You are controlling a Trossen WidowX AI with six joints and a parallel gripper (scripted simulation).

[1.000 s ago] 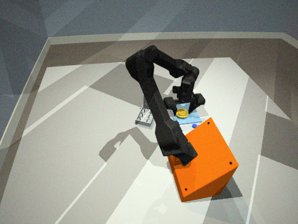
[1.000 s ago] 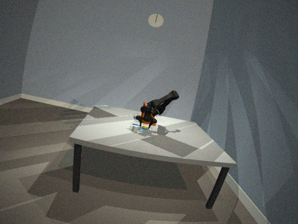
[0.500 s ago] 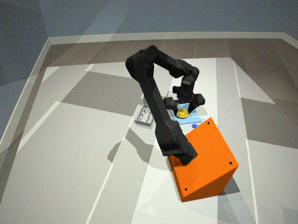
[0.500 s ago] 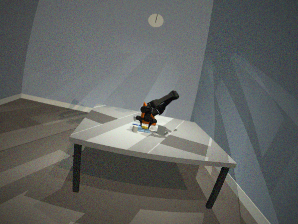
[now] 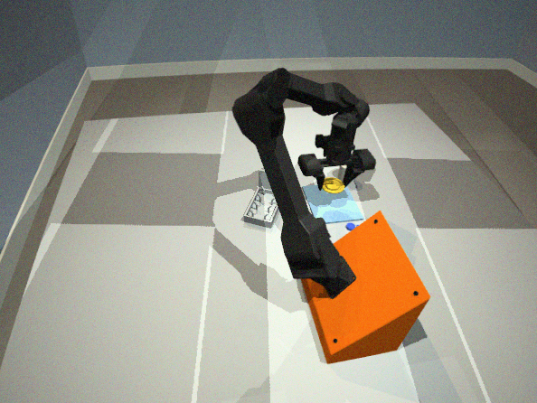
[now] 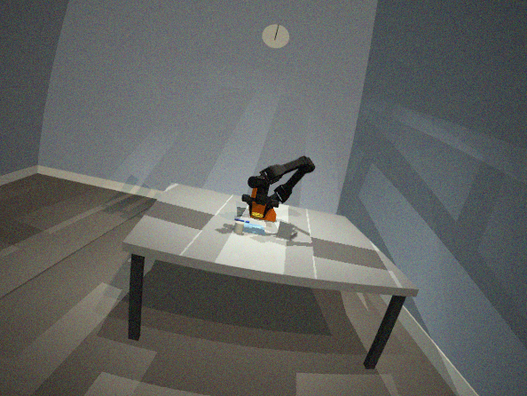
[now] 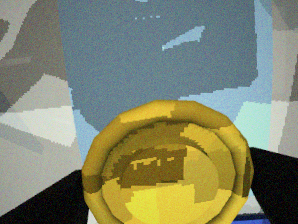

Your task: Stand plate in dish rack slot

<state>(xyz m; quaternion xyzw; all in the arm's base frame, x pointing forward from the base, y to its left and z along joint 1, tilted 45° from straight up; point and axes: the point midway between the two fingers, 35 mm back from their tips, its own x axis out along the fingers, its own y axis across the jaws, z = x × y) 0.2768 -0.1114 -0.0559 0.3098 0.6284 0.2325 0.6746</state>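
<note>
Right now my gripper tip is 3 cm short of the grey dish rack, 17 cm to the right of it and 4 cm above it. Also, from my gripper tip: yellow plate 1 cm above; then blue spoon 10 cm behind, 4 cm to the right, 6 cm below; then light blue mat 1 cm ahead, 1 cm to the right, 6 cm below.
</note>
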